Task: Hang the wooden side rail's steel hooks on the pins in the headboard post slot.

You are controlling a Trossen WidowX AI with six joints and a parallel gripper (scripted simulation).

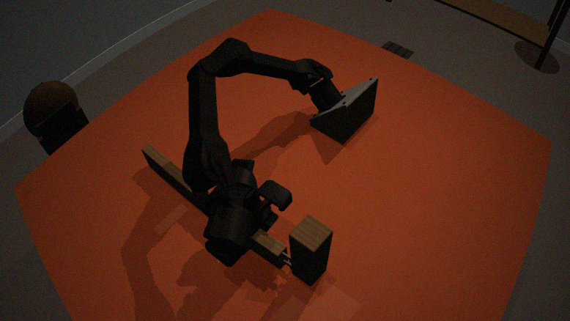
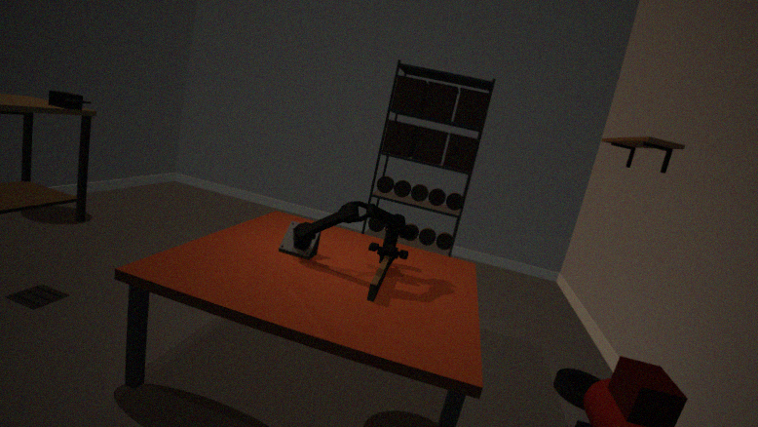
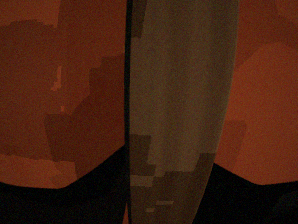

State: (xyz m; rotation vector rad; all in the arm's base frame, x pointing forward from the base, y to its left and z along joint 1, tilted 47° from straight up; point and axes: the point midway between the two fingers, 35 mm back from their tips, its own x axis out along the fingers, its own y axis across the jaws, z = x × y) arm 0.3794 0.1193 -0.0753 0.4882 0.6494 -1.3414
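Now: the wooden headboard post 4 cm behind my gripper tip, 12 cm to the left of it and 7 cm above it.
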